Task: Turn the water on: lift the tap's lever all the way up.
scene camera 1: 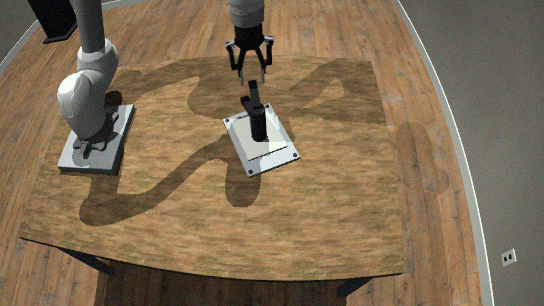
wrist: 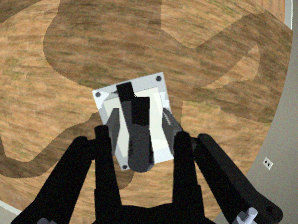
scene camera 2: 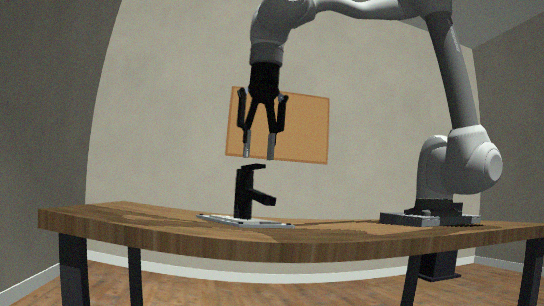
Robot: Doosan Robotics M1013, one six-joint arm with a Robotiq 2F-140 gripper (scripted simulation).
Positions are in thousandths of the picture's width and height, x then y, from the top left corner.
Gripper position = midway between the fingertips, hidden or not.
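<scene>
The gripper (scene camera 2: 475,518), (scene camera 1: 464,266), (wrist: 471,525) is there to be seen, and there's a lever (wrist: 471,475) too.
</scene>
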